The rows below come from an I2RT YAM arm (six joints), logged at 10 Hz.
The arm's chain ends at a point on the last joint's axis. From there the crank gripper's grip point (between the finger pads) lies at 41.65 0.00 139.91 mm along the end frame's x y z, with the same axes.
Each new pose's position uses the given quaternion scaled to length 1; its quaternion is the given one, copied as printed.
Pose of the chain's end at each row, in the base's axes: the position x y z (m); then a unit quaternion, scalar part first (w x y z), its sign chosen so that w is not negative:
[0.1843 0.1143 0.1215 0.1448 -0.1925 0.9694 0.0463]
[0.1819 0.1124 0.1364 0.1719 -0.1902 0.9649 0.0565]
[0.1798 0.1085 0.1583 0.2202 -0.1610 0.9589 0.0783]
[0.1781 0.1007 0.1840 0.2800 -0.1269 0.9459 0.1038]
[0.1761 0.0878 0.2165 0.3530 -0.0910 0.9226 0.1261]
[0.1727 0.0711 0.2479 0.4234 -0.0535 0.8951 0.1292]
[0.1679 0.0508 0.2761 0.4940 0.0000 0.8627 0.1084]
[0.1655 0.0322 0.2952 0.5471 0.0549 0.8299 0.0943]
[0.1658 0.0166 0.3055 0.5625 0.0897 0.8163 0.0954]
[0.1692 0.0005 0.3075 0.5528 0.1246 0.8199 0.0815]
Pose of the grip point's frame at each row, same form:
[0.1843 0.1197 -0.0244 0.1448 -0.1925 0.9694 0.0463]
[0.1891 0.1223 -0.0091 0.1719 -0.1902 0.9649 0.0565]
[0.1999 0.1280 0.0150 0.2202 -0.1610 0.9589 0.0783]
[0.2147 0.1305 0.0459 0.2800 -0.1269 0.9459 0.1038]
[0.2334 0.1261 0.0878 0.3530 -0.0910 0.9226 0.1261]
[0.2503 0.1104 0.1307 0.4234 -0.0535 0.8951 0.1292]
[0.2658 0.0814 0.1723 0.4940 0.0000 0.8627 0.1084]
[0.2775 0.0538 0.2041 0.5471 0.0549 0.8299 0.0943]
[0.2821 0.0348 0.2191 0.5625 0.0897 0.8163 0.0954]
[0.2840 0.0122 0.2180 0.5528 0.1246 0.8199 0.0815]

